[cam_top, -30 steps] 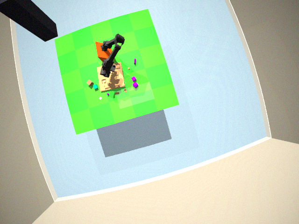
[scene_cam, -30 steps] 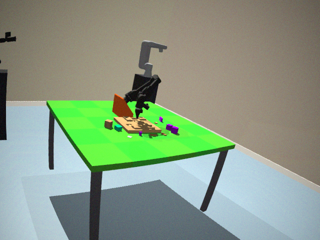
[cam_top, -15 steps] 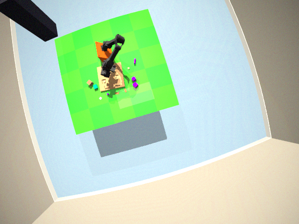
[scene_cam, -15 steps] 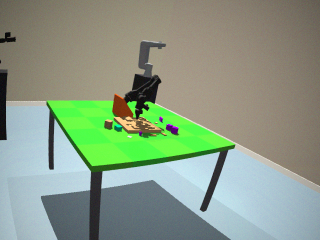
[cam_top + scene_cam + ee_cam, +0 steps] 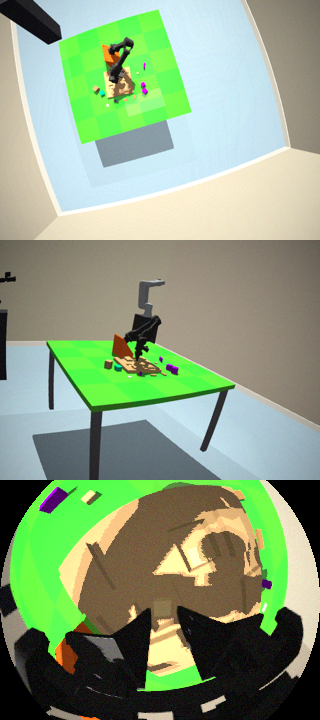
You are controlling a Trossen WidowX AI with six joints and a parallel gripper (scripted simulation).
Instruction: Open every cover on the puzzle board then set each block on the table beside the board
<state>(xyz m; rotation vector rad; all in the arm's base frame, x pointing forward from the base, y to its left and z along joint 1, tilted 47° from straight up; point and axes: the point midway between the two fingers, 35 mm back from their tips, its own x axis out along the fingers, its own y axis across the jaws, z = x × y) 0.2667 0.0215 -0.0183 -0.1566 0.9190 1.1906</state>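
Now: gripper tip 40 mm short of the tan puzzle board, 10 mm to the left of it and 10 mm above it. Also, from my gripper tip: teal block 230 mm to the right, 110 mm ahead, 10 mm below; then purple stick 300 mm to the left, 50 mm behind, 10 mm below; then tan cube 280 mm to the right, 40 mm ahead.
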